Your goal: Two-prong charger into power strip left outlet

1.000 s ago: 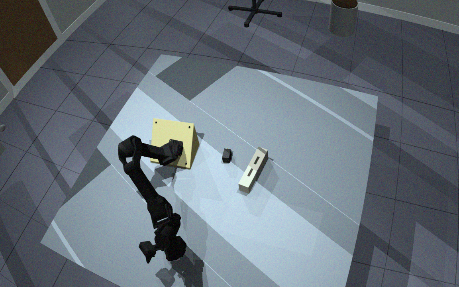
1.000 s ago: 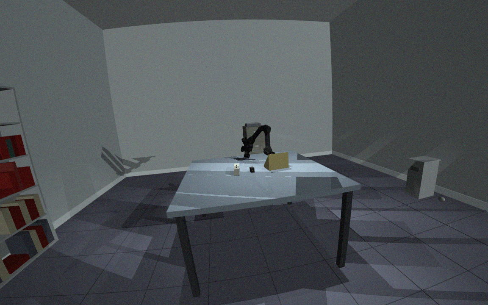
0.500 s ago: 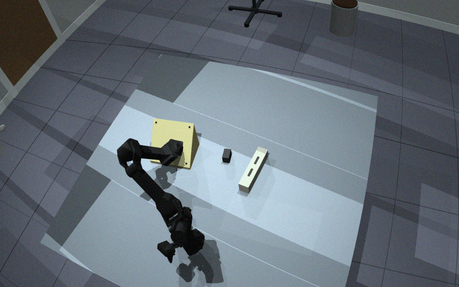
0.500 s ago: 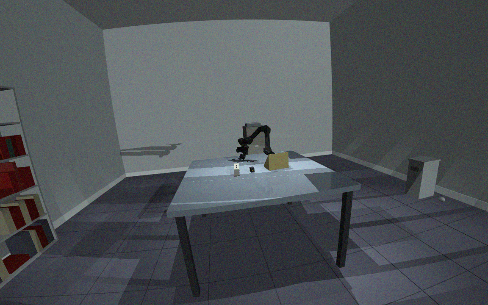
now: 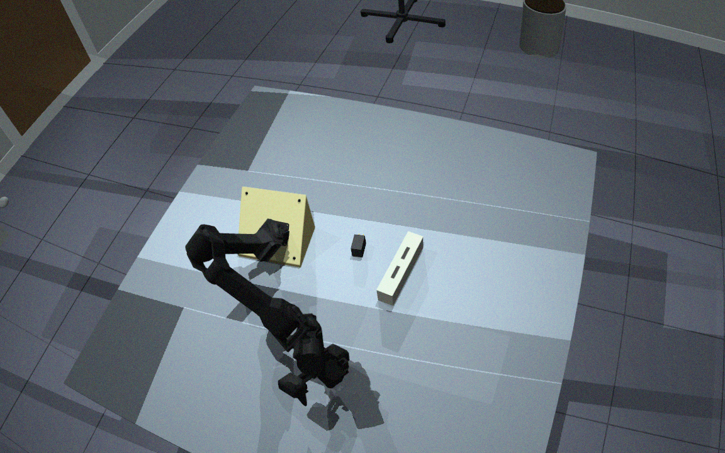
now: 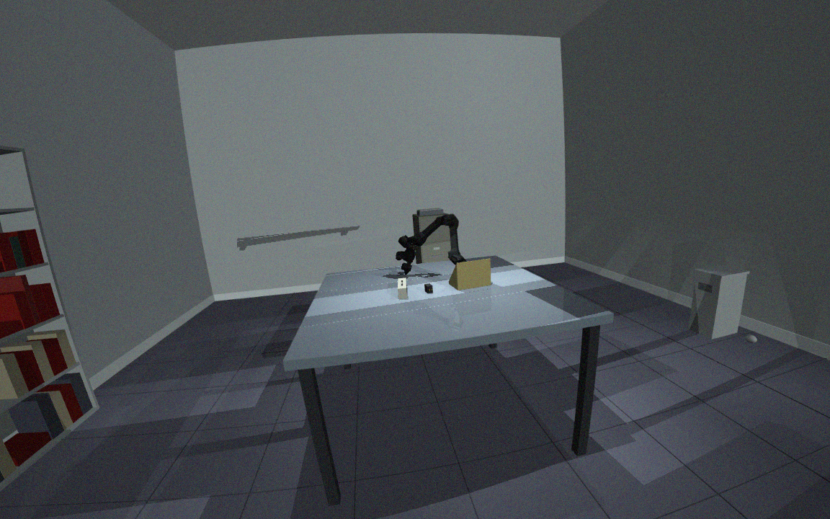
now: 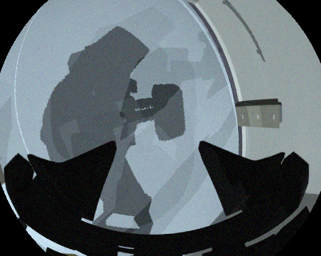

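Now: the black two-prong charger 30 mm behind my gripper tip and 460 mm to the left of it.
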